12 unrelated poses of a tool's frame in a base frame.
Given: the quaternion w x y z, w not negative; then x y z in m.
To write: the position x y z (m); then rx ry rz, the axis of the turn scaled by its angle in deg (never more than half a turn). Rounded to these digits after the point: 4 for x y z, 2 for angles.
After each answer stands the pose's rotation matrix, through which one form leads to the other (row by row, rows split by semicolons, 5 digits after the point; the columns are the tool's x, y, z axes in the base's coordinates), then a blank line. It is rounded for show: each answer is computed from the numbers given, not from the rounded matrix.
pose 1, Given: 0.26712 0.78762 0.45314 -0.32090 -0.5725 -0.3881 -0.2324
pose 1, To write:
-0.5725 -0.3881 -0.2324 121.79 70.07 -49.62
0.38338 0.88523 -0.26341; 0.54236 -0.44663 -0.71160; -0.74757 0.12995 -0.65134

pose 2, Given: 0.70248 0.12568 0.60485 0.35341 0.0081 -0.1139 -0.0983
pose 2, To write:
0.0081 -0.1139 -0.0983 16.03 77.12 45.06
0.01853 -0.34449 0.93861; 0.64855 0.71862 0.25094; -0.76094 0.60409 0.23673

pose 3, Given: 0.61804 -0.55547 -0.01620 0.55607 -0.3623 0.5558 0.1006
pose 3, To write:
-0.3623 0.5558 0.1006 -73.24 -2.14 73.32
0.38105 -0.66935 -0.63779; 0.70535 -0.23553 0.66859; -0.59774 -0.70462 0.38238

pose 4, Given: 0.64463 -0.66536 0.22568 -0.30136 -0.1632 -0.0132 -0.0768
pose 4, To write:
-0.1632 -0.0132 -0.0768 -86.79 29.44 -39.31
0.71650 0.08821 0.69199; -0.68885 -0.06704 0.72180; 0.11007 -0.99384 0.01273

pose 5, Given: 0.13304 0.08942 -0.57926 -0.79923 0.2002 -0.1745 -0.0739
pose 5, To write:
0.2002 -0.1745 -0.0739 14.86 -96.27 -132.82
-0.94861 0.10906 -0.29706; -0.31625 -0.29352 0.90213; 0.01120 0.94971 0.31293

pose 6, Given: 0.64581 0.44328 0.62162 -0.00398 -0.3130 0.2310 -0.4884
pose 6, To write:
-0.3130 0.2310 -0.4884 57.80 81.05 -0.52
0.22714 0.55625 0.79937; 0.54597 0.60697 -0.57750; -0.80643 0.56760 -0.16582

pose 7, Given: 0.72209 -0.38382 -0.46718 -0.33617 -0.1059 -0.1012 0.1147
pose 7, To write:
-0.1059 -0.1012 0.1147 -48.57 -59.12 -42.54
0.33746 0.84412 -0.41663; -0.12686 0.47934 0.86841; 0.93275 -0.24020 0.26885

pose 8, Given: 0.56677 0.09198 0.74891 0.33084 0.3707 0.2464 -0.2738
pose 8, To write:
0.3707 0.2464 -0.2738 12.39 100.85 44.55
-0.34063 -0.23725 0.90977; 0.51278 0.76417 0.39127; -0.78805 0.59980 -0.13864

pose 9, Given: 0.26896 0.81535 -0.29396 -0.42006 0.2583 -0.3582 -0.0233
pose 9, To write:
0.2583 -0.3582 -0.0233 125.96 -45.41 -64.89
0.47427 -0.25340 -0.84312; -0.70532 -0.68250 -0.19163; -0.52687 0.68556 -0.50242

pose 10, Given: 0.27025 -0.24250 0.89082 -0.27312 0.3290 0.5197 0.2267
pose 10, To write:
0.3290 0.5197 0.2267 -37.44 137.53 -42.17
-0.73632 -0.28443 0.61395; -0.57967 0.73320 -0.35553; -0.34903 -0.61768 -0.70474

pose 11, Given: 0.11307 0.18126 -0.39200 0.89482 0.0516 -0.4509 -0.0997
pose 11, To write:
0.0516 -0.4509 -0.0997 30.47 -65.89 150.41
-0.90872 -0.34446 0.23574; 0.06025 -0.66710 -0.74252; 0.41303 -0.66054 0.62696

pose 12, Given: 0.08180 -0.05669 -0.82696 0.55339 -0.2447 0.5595 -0.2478
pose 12, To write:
-0.2447 0.5595 -0.2478 -9.70 -141.57 94.73
-0.98019 0.00323 -0.19803; 0.18429 0.38110 -0.90598; 0.07255 -0.92453 -0.37414

